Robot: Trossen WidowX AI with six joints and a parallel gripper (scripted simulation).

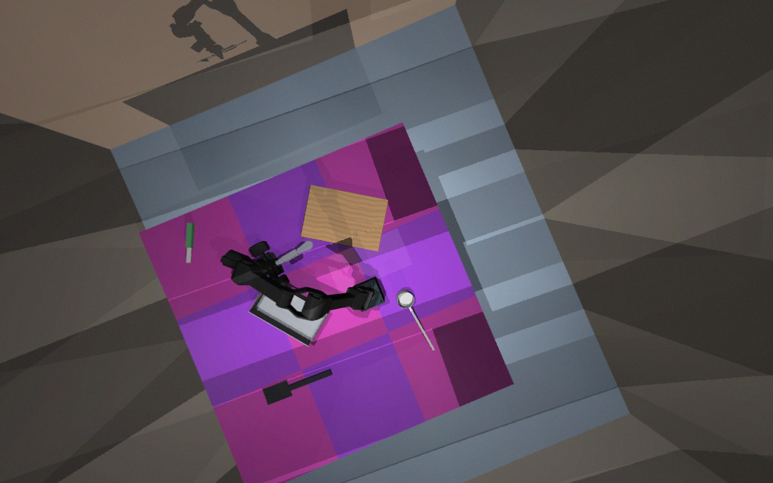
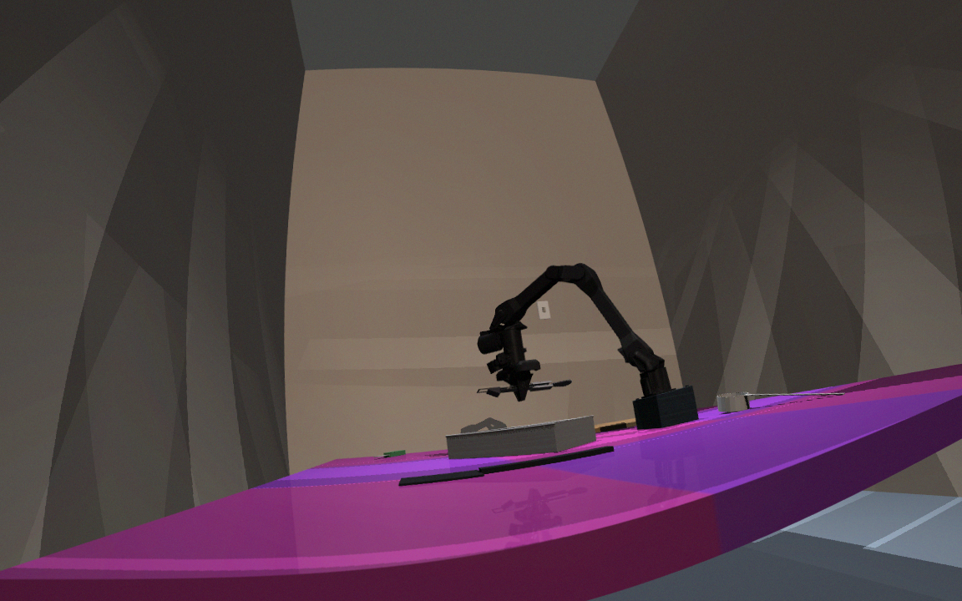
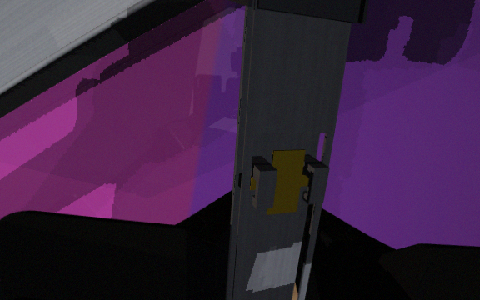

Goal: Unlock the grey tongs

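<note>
My gripper tip is 40 mm below the yellow lock piece and 30 mm short of it. Round my gripper tip: roasting tin 200 mm to the left, 100 mm below, 100 mm ahead; then wooden board 310 mm behind, 120 mm below, 50 mm to the right; then black spatula 500 mm to the left, 260 mm ahead, 120 mm below.
</note>
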